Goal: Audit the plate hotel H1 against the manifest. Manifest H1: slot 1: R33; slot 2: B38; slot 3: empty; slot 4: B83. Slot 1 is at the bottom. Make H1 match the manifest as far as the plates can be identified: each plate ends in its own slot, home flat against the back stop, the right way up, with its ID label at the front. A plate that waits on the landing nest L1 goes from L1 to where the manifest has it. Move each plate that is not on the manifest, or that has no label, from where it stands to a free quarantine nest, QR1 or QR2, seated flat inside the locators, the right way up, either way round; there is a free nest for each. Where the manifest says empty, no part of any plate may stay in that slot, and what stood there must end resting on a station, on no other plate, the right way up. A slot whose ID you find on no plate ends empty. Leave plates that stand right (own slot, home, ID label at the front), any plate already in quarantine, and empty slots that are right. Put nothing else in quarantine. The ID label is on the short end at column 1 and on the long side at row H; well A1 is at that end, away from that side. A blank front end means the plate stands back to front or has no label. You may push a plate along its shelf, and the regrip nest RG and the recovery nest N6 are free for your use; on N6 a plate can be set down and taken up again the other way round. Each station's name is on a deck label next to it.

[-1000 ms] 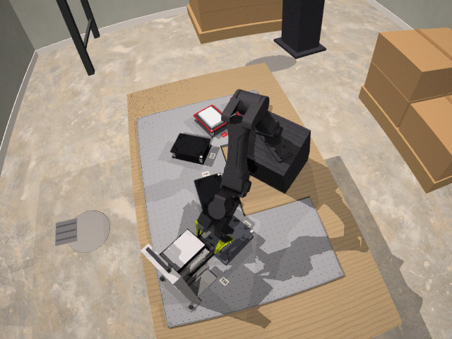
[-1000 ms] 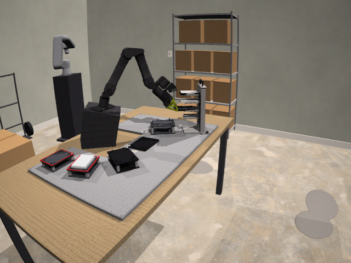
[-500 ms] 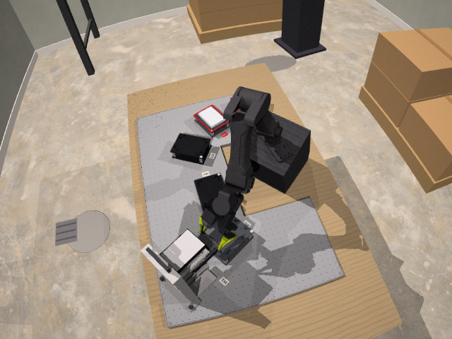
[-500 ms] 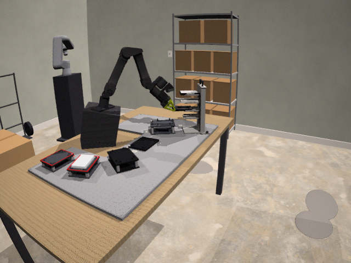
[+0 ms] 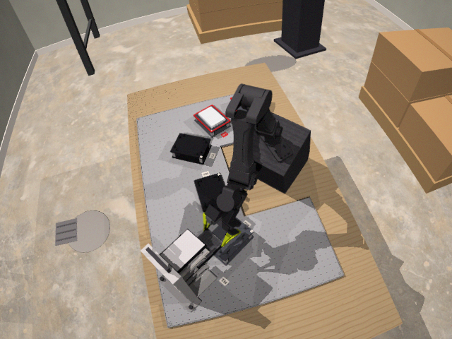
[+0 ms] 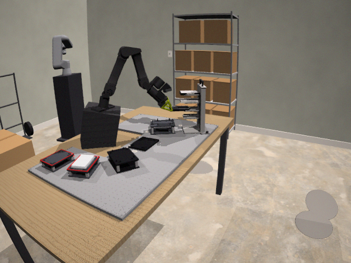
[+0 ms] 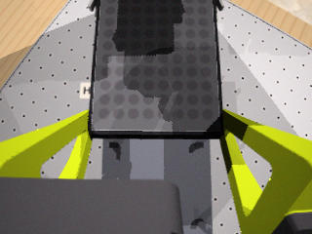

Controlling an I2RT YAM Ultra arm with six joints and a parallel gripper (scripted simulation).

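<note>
Right now the dark well plate is 50 mm ahead of my hand and 20 mm to the left of it. Round my hand: hotel upright post (190 mm ahead, 70 mm to the left); then H1 deck label (160 mm below, 120 mm to the left, 30 mm ahead); then regrip nest (100 mm below, 60 mm behind, 20 mm to the right).
</note>
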